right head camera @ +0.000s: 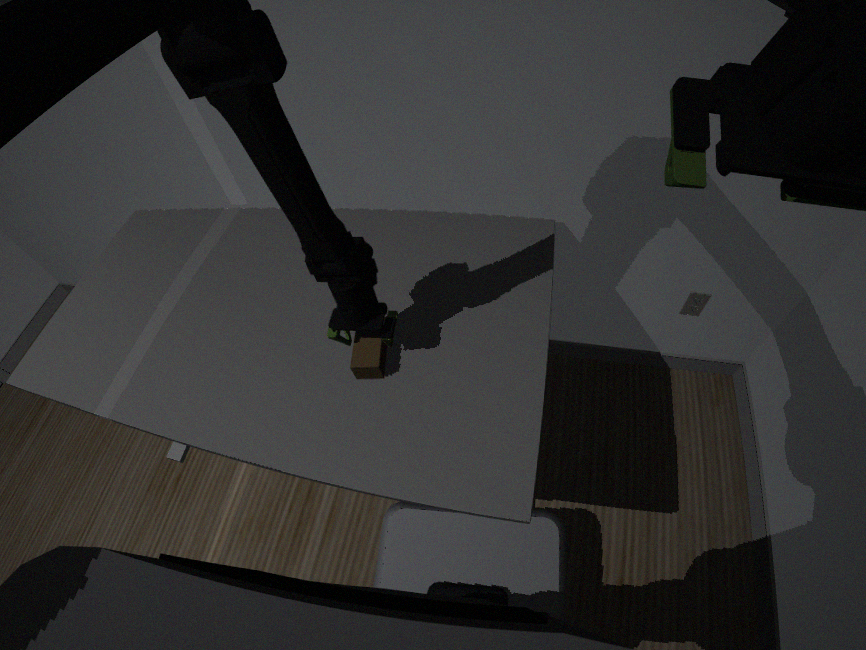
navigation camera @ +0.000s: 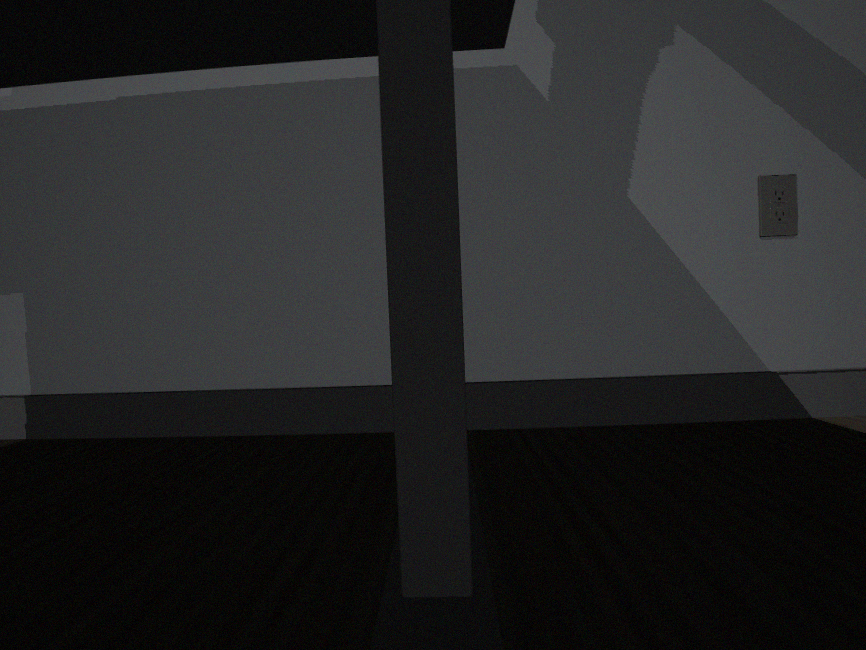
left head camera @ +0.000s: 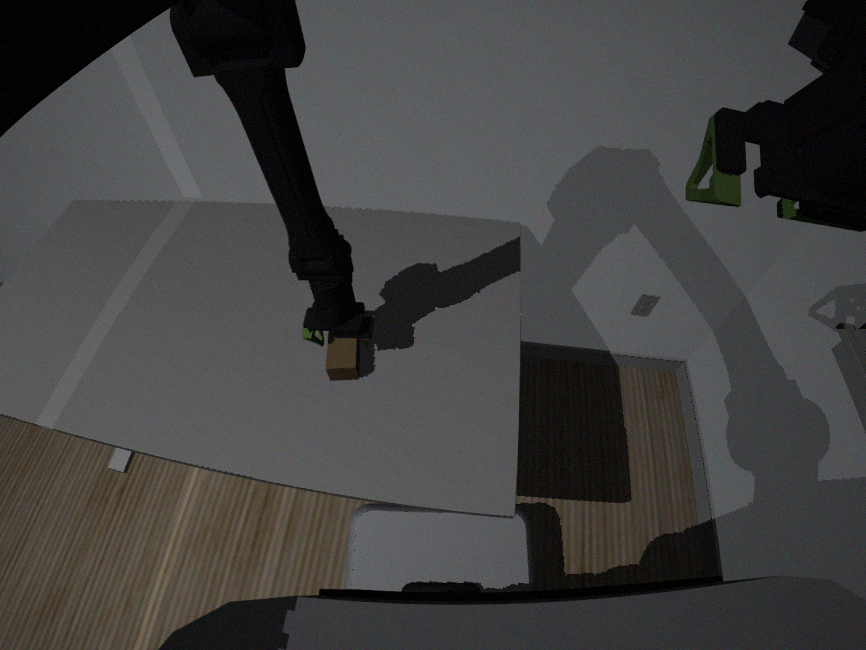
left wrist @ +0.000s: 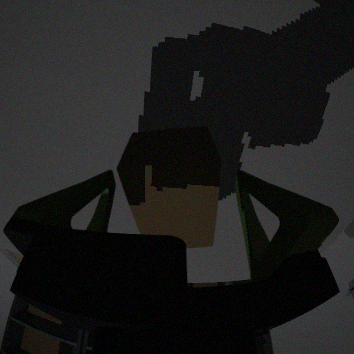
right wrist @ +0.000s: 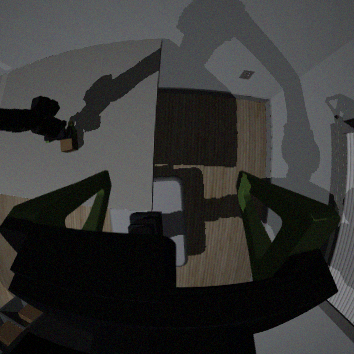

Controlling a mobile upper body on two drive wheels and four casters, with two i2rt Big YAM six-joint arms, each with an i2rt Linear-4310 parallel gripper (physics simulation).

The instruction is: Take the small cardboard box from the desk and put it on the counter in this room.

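Frame: origin at the left arm's base, x ahead, y left, z up, level; centimetres.
Seen in the pictures: left gripper, fingertip midpoint: [right head camera: 370,344] [left head camera: 344,344] [left wrist: 174,177] [right wrist: 67,134]; right gripper, fingertip midpoint: [right head camera: 725,184] [left head camera: 734,201] [right wrist: 173,177].
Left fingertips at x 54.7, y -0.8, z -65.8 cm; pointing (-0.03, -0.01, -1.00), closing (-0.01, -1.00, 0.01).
Note:
Offsets run from my left fingertips to a thing's top centre. Level surfaces: height alone.
The small brown cardboard box @[dz +1.8, dx -2.1, dy +0.0 cm] [left head camera: 342,358] [right head camera: 367,358] [left wrist: 177,215] [right wrist: 66,145] sits on a plain grey table top @[dz -3.2 cm] [left head camera: 244,391] [right head camera: 279,391] [left wrist: 60,75] [right wrist: 120,165]. The frames do not tell whether this surface is the desk or the counter. My left gripper [left head camera: 341,337] [right head camera: 365,334] [left wrist: 174,177] is open, with a finger on each side of the box and a gap beside it in the left wrist view. My right gripper [left head camera: 751,199] [right head camera: 735,184] [right wrist: 173,177] is open and empty, raised well to the right of the table top.
A white rounded seat-like panel [left head camera: 437,545] [right head camera: 468,545] [right wrist: 170,200] shows at the table's near right corner. A wall outlet @[dz -29.5, dx +39.5, dy -92.0 cm] [left head camera: 644,305] [right head camera: 694,303] [navigation camera: 777,205] is beyond the right edge. A grey upright post [navigation camera: 423,279] stands close before the navigation camera.

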